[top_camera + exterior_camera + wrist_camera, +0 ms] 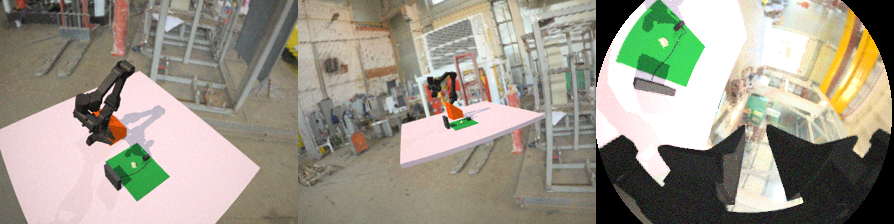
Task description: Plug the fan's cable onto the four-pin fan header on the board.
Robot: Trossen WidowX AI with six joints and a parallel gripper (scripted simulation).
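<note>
Right now my gripper tip is 36 cm above the dark plug, 24 cm to the right of it and 2 cm past it. Round my gripper tip: green board (40 cm below, 15 cm to the left); black fan (33 cm below, 1 cm behind); four-pin fan header (38 cm below, 15 cm to the left, 3 cm behind).
</note>
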